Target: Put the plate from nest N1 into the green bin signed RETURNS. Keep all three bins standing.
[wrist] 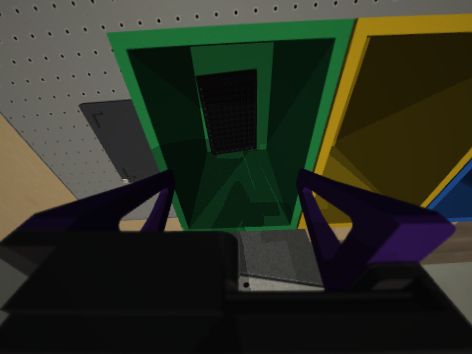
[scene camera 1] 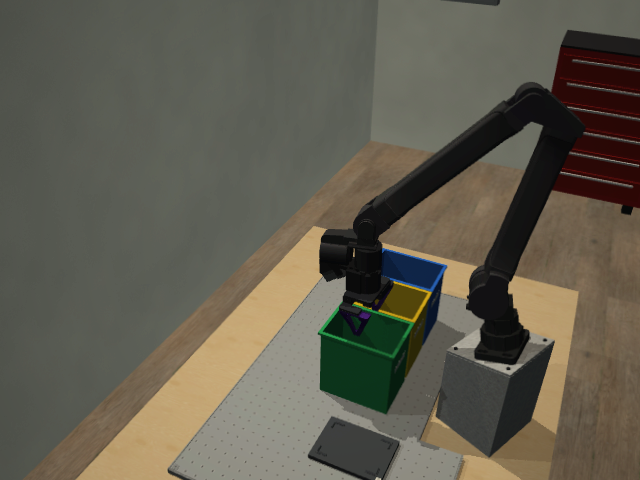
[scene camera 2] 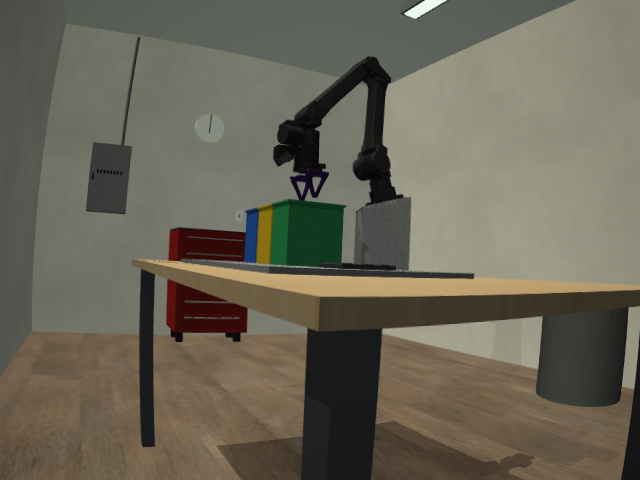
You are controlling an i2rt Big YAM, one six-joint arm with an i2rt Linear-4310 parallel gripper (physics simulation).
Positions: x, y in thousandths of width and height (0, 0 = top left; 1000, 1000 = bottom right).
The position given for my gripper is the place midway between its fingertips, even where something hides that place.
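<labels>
You'd find my gripper in the wrist view (499, 499), in scene camera 1 (573, 672) and in scene camera 2 (482, 416). There's a green bin too, in the wrist view (632, 179), in scene camera 1 (577, 772) and in scene camera 2 (477, 486). A black well plate is there in the wrist view (486, 284), but scene camera 1 does not show the plate, hidden by the green bin, and scene camera 2 does not show the plate, hidden by the green bin.
</labels>
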